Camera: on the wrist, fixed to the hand. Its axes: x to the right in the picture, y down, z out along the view.
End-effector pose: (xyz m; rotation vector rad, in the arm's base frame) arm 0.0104 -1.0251 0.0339 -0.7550 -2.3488 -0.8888
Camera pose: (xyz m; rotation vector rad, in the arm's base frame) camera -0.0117 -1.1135 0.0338 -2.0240 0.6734 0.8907
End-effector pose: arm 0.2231 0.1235 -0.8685 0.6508 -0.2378 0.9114
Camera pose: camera 0.2673 0.1198 -0.9482 0.0916 0.4920 -2.0912
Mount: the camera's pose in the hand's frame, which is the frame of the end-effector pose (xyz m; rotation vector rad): -0.0120 -0.0702 -0.0569 -0.3860 -0.1765 -3.0728
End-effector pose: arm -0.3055 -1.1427 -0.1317 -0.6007 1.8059 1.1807
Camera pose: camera -0.2688 -1.2250 -0.1453 -1.8238 -0.7495 -0.7730
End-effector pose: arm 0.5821 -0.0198 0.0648 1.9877 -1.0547 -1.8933
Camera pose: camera 0.6608 0.0201 0.0418 -0.7463 -1.7211 0.4570
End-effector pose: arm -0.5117 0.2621 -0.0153 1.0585 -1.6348 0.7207
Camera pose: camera -0.4231 0.2835 -0.0121 1.6653 0.9331 -1.5917
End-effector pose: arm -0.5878 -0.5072 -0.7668 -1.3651 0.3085 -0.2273
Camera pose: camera -0.6174 -0.5691 -0.7068 0.7238 1.8536 2.0034
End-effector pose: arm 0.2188 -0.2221 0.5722 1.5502 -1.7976 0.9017
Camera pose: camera 0.2903 -0.1756 0.6043 1.6977 1.2920 -1.0346
